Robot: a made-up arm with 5 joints. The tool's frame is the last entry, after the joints. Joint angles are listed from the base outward. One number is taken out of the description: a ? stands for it. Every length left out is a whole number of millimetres.
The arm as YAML. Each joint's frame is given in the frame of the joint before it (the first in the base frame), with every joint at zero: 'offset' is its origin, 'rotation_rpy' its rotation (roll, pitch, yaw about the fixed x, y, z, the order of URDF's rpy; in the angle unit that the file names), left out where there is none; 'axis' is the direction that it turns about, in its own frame. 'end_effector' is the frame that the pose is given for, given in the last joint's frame.
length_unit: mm
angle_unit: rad
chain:
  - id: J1
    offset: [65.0, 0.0, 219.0]
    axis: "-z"
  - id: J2
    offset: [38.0, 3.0, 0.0]
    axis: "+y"
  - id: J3
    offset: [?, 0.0, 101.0]
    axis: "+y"
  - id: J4
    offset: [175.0, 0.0, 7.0]
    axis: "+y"
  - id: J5
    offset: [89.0, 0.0, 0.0]
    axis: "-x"
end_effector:
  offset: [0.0, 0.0, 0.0]
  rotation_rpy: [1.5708, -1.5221, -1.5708]
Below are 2 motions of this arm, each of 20 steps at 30 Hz.
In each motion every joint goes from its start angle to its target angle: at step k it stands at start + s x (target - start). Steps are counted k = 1, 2, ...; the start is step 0. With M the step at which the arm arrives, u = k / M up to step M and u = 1 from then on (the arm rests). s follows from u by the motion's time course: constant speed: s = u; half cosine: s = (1 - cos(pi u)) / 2; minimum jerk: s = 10 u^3 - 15 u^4 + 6 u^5.
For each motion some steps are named. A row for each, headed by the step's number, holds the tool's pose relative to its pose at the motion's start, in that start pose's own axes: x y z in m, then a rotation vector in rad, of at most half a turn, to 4 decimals.
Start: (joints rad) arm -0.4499 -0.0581 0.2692 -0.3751 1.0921
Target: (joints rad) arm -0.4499 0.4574 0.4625 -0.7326 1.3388
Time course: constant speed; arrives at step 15
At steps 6, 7, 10, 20:
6: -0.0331 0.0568 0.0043 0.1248 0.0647 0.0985
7: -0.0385 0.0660 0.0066 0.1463 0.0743 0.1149
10: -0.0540 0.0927 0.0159 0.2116 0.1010 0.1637
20: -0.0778 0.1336 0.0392 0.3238 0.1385 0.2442

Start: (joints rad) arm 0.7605 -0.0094 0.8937 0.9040 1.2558
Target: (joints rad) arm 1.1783 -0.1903 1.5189 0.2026 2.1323
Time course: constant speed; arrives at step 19
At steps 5, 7, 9, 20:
5: -0.0192 0.0060 -0.0158 -0.0606 -0.0361 0.1224
7: -0.0263 0.0096 -0.0217 -0.0874 -0.0445 0.1709
9: -0.0329 0.0138 -0.0274 -0.1152 -0.0494 0.2190
20: -0.0582 0.0430 -0.0510 -0.2558 -0.0183 0.4545

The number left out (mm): 25.0
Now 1 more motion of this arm.
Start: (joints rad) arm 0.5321 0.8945 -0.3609 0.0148 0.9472
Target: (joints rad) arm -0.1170 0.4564 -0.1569 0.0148 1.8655
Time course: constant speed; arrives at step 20
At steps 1, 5, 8, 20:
1: 0.0118 0.0041 0.0023 0.0075 -0.0292 0.0627
5: 0.0575 0.0222 0.0153 0.0251 -0.1510 0.3096
8: 0.0897 0.0374 0.0291 0.0249 -0.2471 0.4903
20: 0.1931 0.1048 0.1154 -0.1012 -0.6612 1.1577

